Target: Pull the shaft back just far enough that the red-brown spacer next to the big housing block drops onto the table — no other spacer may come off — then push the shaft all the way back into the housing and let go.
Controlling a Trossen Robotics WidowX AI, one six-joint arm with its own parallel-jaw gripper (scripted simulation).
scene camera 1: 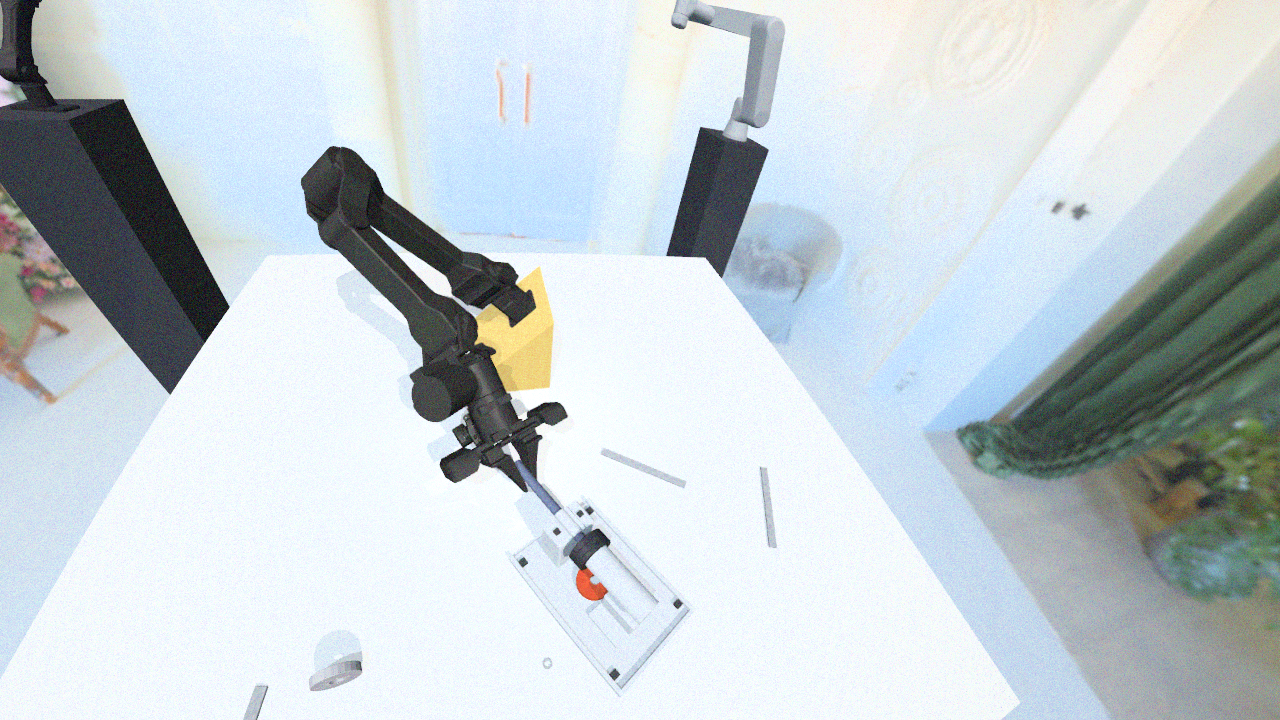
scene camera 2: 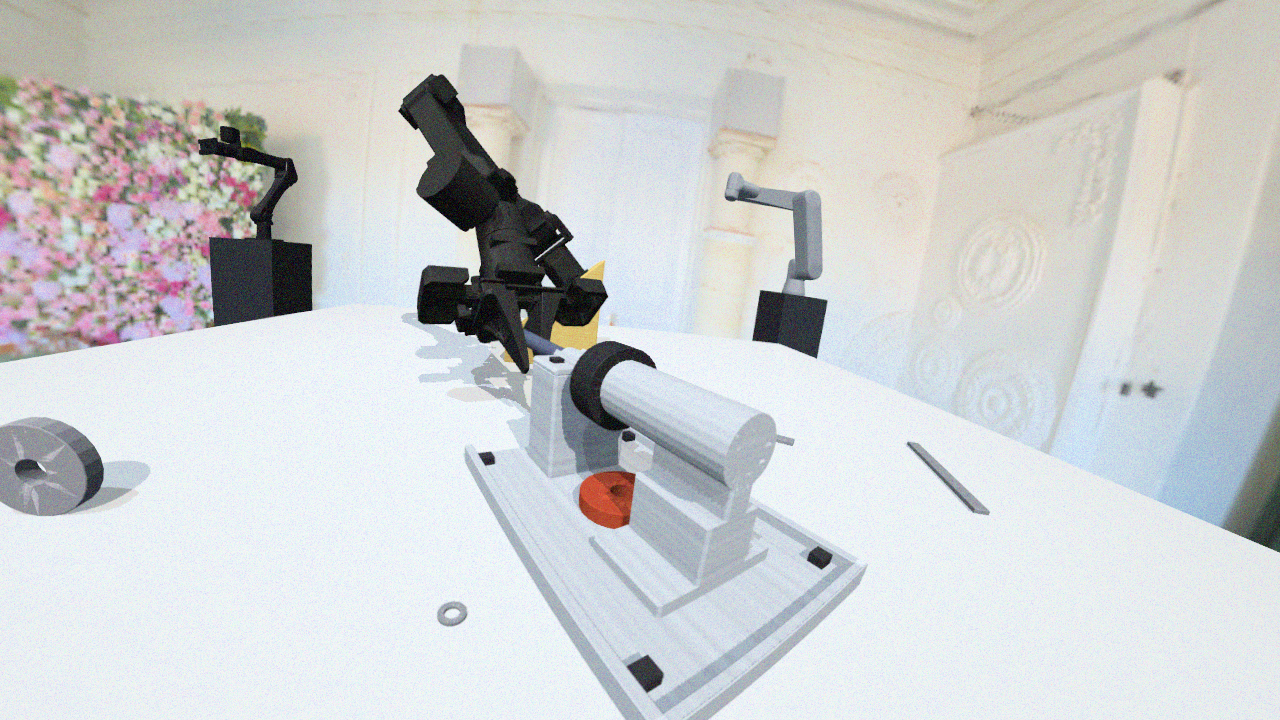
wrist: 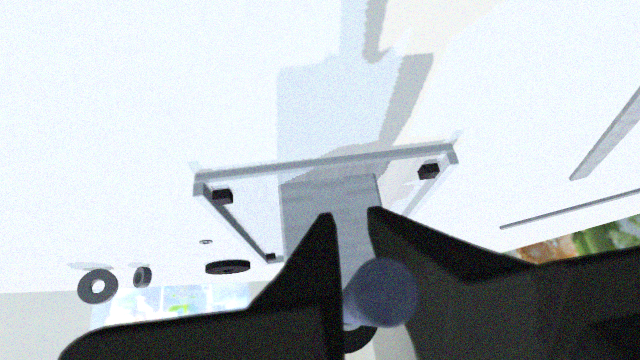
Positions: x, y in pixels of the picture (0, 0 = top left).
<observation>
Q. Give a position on a housing block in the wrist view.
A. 268, 209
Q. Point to a black spacer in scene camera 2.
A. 591, 400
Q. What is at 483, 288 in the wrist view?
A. The gripper.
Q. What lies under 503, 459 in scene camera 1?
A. The gripper.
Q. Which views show the gripper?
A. Scene camera 1, scene camera 2 and the wrist view: all of them.
</observation>
